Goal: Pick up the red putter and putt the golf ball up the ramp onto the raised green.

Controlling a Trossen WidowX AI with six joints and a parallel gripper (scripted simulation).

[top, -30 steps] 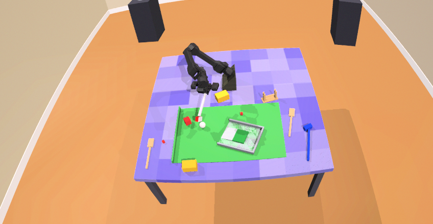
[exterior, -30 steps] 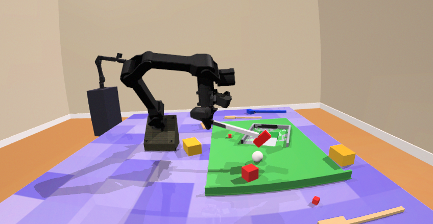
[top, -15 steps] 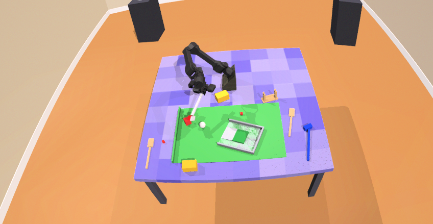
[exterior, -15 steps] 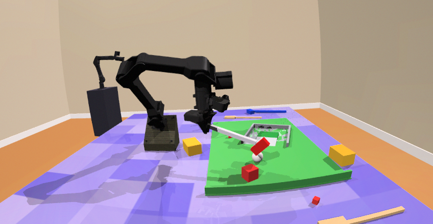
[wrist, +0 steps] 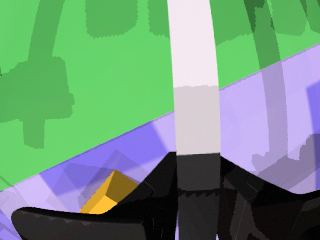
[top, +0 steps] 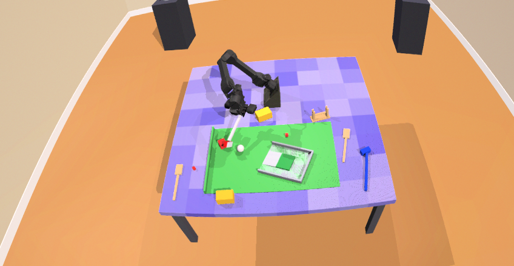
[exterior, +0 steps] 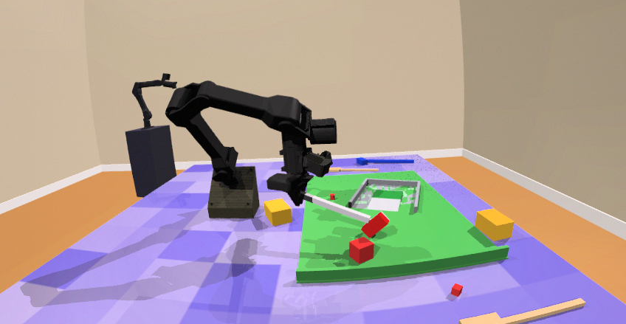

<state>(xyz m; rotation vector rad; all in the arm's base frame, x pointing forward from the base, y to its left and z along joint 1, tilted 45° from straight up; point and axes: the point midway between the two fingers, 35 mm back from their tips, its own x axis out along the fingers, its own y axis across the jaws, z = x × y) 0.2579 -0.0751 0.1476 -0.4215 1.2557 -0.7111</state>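
The red putter is 90 mm ahead of my gripper tip and 20 mm to the right of it. From my gripper tip the other things lie so: white golf ball: 190 mm ahead, 70 mm below, 10 mm to the left; green mat: 220 mm ahead, 190 mm to the left, 90 mm below; red cube: 160 mm ahead, 100 mm to the right, 70 mm below.
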